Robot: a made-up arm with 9 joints. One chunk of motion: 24 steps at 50 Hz.
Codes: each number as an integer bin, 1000 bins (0 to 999) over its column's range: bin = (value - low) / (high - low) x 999, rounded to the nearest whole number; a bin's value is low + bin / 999 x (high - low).
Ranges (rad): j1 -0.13..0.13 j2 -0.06..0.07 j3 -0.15..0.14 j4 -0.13..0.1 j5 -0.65..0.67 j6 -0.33..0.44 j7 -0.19..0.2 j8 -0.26..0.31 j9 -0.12..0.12
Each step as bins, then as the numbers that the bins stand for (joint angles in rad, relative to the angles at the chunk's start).
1 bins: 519 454 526 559 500 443 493 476 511
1 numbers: 0.0051 -0.0009 0.0027 -0.0013 0.0107 0.0115 0.0025 0.0116 0.0028
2 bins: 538 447 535 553 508 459 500 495 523
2 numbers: 0.0100 -0.0018 0.0053 -0.0027 0.0212 0.0238 0.0052 0.0224 0.0056
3 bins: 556 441 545 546 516 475 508 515 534
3 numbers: 0.0147 -0.0026 0.0082 -0.0043 0.0318 0.0361 0.0083 0.0338 0.0083
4 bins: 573 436 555 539 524 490 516 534 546
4 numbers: 0.0191 -0.0033 0.0111 -0.0059 0.0424 0.0477 0.0114 0.0447 0.0112
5 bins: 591 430 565 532 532 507 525 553 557
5 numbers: 0.0238 -0.0040 0.0140 -0.0075 0.0529 0.0608 0.0150 0.0555 0.0138
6 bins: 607 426 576 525 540 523 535 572 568
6 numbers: 0.0280 -0.0046 0.0172 -0.0091 0.0635 0.0731 0.0189 0.0664 0.0165
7 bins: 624 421 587 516 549 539 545 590 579
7 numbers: 0.0324 -0.0052 0.0204 -0.0112 0.0754 0.0854 0.0228 0.0766 0.0191
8 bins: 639 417 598 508 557 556 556 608 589
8 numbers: 0.0363 -0.0057 0.0236 -0.0130 0.0860 0.0985 0.0271 0.0869 0.0215
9 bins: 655 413 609 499 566 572 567 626 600
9 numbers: 0.0405 -0.0063 0.0268 -0.0151 0.0979 0.1109 0.0314 0.0972 0.0241
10 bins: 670 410 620 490 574 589 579 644 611
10 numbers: 0.0444 -0.0066 0.0300 -0.0172 0.1084 0.1240 0.0360 0.1074 0.0268
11 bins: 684 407 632 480 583 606 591 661 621
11 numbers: 0.0480 -0.0070 0.0335 -0.0195 0.1203 0.1371 0.0407 0.1171 0.0292
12 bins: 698 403 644 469 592 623 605 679 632
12 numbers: 0.0517 -0.0076 0.0369 -0.0220 0.1322 0.1502 0.0462 0.1274 0.0318
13 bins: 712 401 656 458 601 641 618 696 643
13 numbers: 0.0553 -0.0078 0.0404 -0.0246 0.1441 0.1641 0.0513 0.1371 0.0345
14 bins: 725 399 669 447 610 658 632 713 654
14 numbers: 0.0587 -0.0081 0.0442 -0.0271 0.1560 0.1772 0.0567 0.1468 0.0371
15 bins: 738 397 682 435 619 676 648 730 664
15 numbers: 0.0621 -0.0083 0.0480 -0.0298 0.1679 0.1910 0.0630 0.1565 0.0395
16 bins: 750 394 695 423 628 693 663 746 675
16 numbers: 0.0652 -0.0087 0.0518 -0.0326 0.1798 0.2041 0.0688 0.1656 0.0422
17 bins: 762 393 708 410 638 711 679 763 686
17 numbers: 0.0683 -0.0089 0.0555 -0.0356 0.1930 0.2180 0.0751 0.1753 0.0448
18 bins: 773 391 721 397 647 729 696 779 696
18 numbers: 0.0712 -0.0091 0.0593 -0.0386 0.2049 0.2319 0.0817 0.1845 0.0472
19 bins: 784 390 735 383 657 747 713 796 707
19 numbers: 0.0740 -0.0092 0.0634 -0.0418 0.2181 0.2458 0.0883 0.1942 0.0498
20 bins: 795 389 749 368 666 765 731 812 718
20 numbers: 0.0769 -0.0094 0.0674 -0.0453 0.2300 0.2596 0.0954 0.2033 0.0525
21 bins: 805 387 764 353 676 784 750 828 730
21 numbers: 0.0795 -0.0096 0.0718 -0.0487 0.2432 0.2743 0.1028 0.2124 0.0554
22 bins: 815 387 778 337 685 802 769 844 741
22 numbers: 0.0821 -0.0096 0.0758 -0.0524 0.2551 0.2882 0.1102 0.2216 0.0580
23 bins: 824 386 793 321 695 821 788 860 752
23 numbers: 0.0845 -0.0098 0.0802 -0.0561 0.2683 0.3028 0.1176 0.2307 0.0607
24 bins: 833 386 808 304 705 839 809 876 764
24 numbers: 0.0868 -0.0098 0.0846 -0.0600 0.2815 0.3167 0.1258 0.2398 0.0635
